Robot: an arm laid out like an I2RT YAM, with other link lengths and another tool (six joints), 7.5 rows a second.
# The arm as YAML. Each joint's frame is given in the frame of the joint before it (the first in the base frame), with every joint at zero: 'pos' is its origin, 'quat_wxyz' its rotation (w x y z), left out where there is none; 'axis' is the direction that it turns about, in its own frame. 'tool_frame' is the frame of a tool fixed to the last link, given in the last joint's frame.
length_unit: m
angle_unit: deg
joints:
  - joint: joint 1
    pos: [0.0, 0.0, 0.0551]
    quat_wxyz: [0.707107, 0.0, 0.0, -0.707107]
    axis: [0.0, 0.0, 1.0]
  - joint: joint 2
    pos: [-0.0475, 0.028, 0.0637]
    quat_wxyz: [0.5, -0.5, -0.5, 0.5]
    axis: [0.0, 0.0, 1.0]
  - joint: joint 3
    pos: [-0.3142, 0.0, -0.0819]
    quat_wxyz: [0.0, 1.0, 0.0, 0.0]
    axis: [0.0, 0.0, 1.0]
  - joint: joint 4
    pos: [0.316, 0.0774, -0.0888]
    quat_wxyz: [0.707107, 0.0, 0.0, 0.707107]
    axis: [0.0, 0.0, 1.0]
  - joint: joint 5
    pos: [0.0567, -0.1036, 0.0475]
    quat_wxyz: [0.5, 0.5, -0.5, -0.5]
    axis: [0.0, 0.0, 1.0]
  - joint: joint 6
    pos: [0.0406, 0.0, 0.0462]
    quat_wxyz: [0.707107, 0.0, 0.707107, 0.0]
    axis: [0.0, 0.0, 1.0]
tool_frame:
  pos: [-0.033, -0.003, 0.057]
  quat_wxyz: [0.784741, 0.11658, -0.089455, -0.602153]
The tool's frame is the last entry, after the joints.
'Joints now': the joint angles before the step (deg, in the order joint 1, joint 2, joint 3, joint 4, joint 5, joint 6). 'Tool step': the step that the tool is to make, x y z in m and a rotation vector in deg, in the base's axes. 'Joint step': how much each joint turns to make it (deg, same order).
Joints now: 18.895 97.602 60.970 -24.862 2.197 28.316
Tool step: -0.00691 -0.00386 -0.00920 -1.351 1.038 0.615
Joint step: 0.000 -0.001 -1.357 -0.021 0.546 -0.984
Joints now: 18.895 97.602 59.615 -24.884 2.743 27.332
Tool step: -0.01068 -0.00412 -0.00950 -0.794 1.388 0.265
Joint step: 0.001 -0.482 -1.989 -0.044 0.153 -0.371
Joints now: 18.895 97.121 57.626 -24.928 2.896 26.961
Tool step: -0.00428 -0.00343 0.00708 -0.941 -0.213 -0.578
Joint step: 0.001 -1.464 -0.197 -1.377 1.115 0.109
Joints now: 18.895 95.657 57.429 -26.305 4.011 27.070
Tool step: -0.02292 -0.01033 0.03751 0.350 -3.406 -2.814
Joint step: 0.000 -8.918 -2.798 -2.971 1.967 2.163
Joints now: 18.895 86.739 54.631 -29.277 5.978 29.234
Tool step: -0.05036 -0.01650 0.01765 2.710 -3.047 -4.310
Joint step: 0.001 -13.376 -8.831 -1.289 0.809 4.546
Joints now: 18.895 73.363 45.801 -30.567 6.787 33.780
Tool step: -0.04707 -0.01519 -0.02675 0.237 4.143 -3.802
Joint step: 0.000 -6.798 -8.218 -2.929 0.524 4.109
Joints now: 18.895 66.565 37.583 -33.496 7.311 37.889
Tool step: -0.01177 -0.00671 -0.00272 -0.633 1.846 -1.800
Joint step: -0.393 -1.595 -0.919 -2.796 0.634 1.267
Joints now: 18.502 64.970 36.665 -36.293 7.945 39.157
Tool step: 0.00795 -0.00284 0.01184 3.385 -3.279 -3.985
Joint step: -1.573 -1.966 -0.044 1.815 -0.873 3.192
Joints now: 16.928 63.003 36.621 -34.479 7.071 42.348
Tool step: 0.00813 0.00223 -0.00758 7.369 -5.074 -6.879
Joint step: -1.160 -2.098 -4.787 8.788 -1.728 7.889
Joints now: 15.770 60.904 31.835 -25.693 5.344 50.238
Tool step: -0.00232 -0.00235 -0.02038 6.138 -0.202 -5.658
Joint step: -1.487 -0.413 -4.918 5.793 -2.317 6.842
